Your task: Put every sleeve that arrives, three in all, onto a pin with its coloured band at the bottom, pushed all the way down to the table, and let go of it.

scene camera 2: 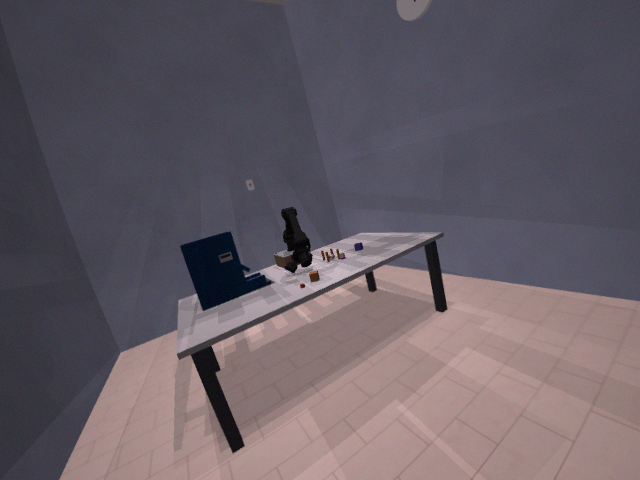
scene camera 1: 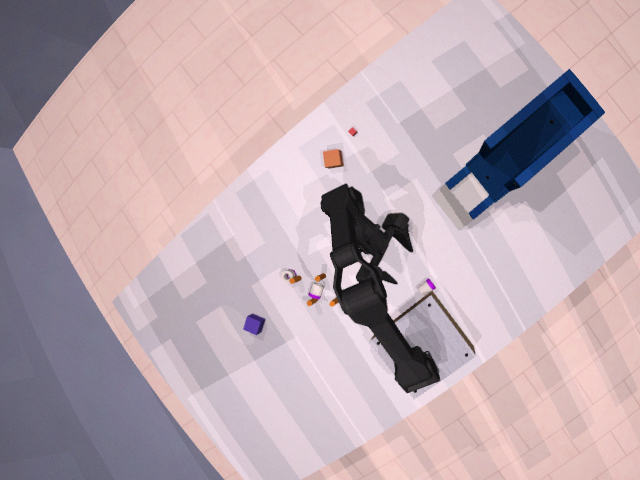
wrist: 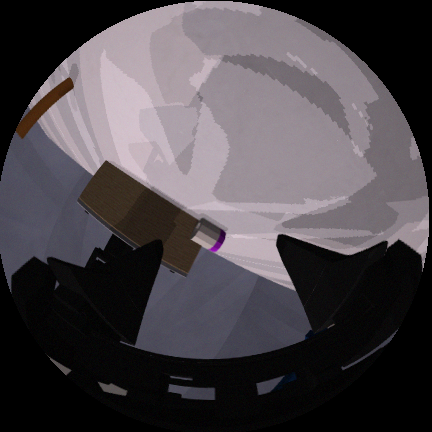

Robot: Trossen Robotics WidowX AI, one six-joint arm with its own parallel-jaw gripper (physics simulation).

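My gripper (scene camera 1: 404, 267) (wrist: 220, 243) is open and empty, above the table, short of a white sleeve with a purple band. That sleeve (scene camera 1: 424, 287) (wrist: 205, 233) lies on its side by the brown box's corner, its band facing away from the box. Four orange pins stand upright, among them a left pin (scene camera 1: 295, 279), a back pin (scene camera 1: 320, 276) and a front pin (scene camera 1: 310, 302); one pin (wrist: 47, 104) shows in the wrist view. A second sleeve (scene camera 1: 316, 289) lies on its side between the pins. A third sleeve (scene camera 1: 283, 276) (scene camera 2: 341, 255) stands upright beside the left pin, band down, not around it.
A brown-sided box (scene camera 1: 442, 330) (scene camera 2: 281, 259) (wrist: 140, 205) is under the arm. An orange cube (scene camera 1: 332, 158) (scene camera 2: 313, 276), a red cube (scene camera 1: 352, 131) (scene camera 2: 302, 285) and a purple cube (scene camera 1: 253, 323) (scene camera 2: 358, 246) are on the table. A large blue object (scene camera 1: 532, 134) (scene camera 2: 211, 273) stands at one end.
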